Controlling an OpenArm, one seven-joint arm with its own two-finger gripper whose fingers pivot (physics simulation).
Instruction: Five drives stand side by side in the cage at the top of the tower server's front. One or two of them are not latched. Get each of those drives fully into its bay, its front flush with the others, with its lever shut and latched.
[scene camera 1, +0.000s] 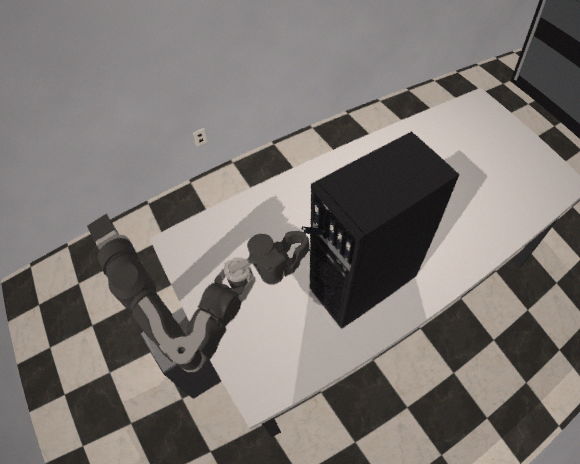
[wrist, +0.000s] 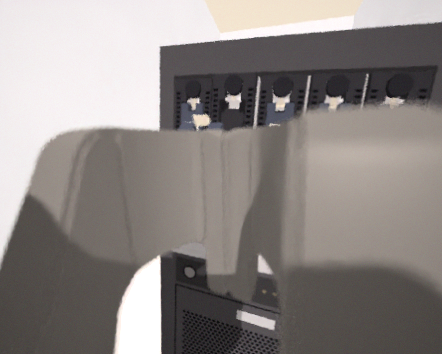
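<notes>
The black tower server stands on the table with five drives side by side in its top cage. In the scene view, a dark lever sticks out from the cage front near its left side. In the wrist view, the second drive from the left looks darker than the leftmost drive and the middle drive. My gripper is shut and holds nothing. Its fingertips are close to the server's front, just below the lever in the scene view. The fingers hide the drives' lower parts in the wrist view.
The white table carries the server. Below the cage, the server front has a round button and a perforated panel. The arm reaches in from the table's left end. A grey wall with an outlet stands behind.
</notes>
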